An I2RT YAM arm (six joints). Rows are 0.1 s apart.
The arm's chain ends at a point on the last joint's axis. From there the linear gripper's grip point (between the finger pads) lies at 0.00 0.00 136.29 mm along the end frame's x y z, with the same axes.
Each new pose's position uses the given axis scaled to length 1; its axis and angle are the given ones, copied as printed.
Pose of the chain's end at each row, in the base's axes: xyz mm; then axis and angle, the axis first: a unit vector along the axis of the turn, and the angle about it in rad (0 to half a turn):
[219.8 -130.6 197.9 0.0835 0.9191 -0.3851 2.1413]
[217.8 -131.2 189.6 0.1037 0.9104 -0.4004 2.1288]
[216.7 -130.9 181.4 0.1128 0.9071 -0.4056 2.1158]
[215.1 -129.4 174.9 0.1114 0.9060 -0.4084 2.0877]
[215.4 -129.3 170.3 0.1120 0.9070 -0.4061 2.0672]
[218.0 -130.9 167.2 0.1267 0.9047 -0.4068 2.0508]
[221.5 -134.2 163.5 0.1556 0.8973 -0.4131 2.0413]
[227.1 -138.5 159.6 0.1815 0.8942 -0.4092 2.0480]
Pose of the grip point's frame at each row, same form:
[318.5 -214.5 155.4 0.0835 0.9191 -0.3851 2.1413]
[314.4 -219.2 150.9 0.1037 0.9104 -0.4004 2.1288]
[312.9 -220.2 144.8 0.1128 0.9071 -0.4056 2.1158]
[313.2 -217.9 141.5 0.1114 0.9060 -0.4084 2.0877]
[314.9 -216.8 138.6 0.1120 0.9070 -0.4061 2.0672]
[317.1 -219.5 137.2 0.1267 0.9047 -0.4068 2.0508]
[317.8 -226.5 135.5 0.1556 0.8973 -0.4131 2.0413]
[320.6 -233.2 130.3 0.1815 0.8942 -0.4092 2.0480]

